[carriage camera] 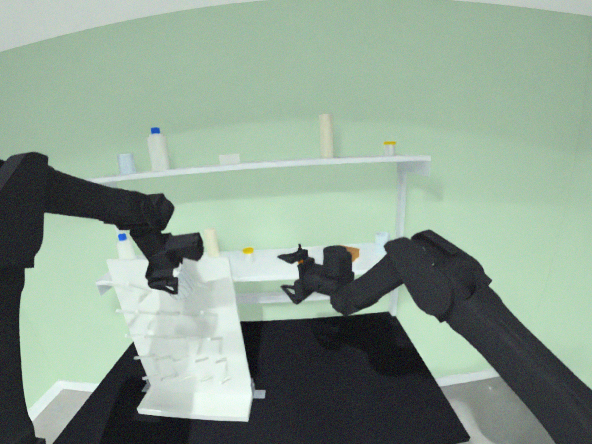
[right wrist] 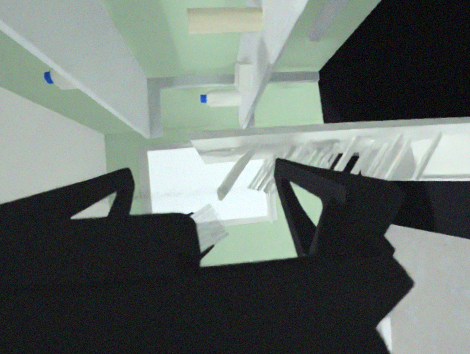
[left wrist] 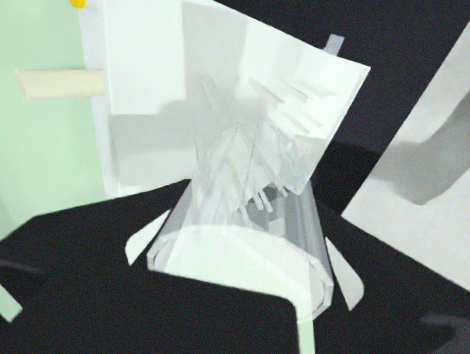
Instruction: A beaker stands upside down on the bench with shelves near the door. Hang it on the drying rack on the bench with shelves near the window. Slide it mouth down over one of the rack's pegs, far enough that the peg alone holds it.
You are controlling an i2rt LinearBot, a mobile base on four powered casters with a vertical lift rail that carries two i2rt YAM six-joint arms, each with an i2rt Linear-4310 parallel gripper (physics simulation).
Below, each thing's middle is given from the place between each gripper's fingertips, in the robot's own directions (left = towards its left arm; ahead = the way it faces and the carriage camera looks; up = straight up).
My left hand is 10 mm below the clear glass beaker point(left wrist: 248, 219) and 10 mm past it.
Right now my right hand is 27 cm to the right of the clear glass beaker, 11 cm past it and 3 cm below it.
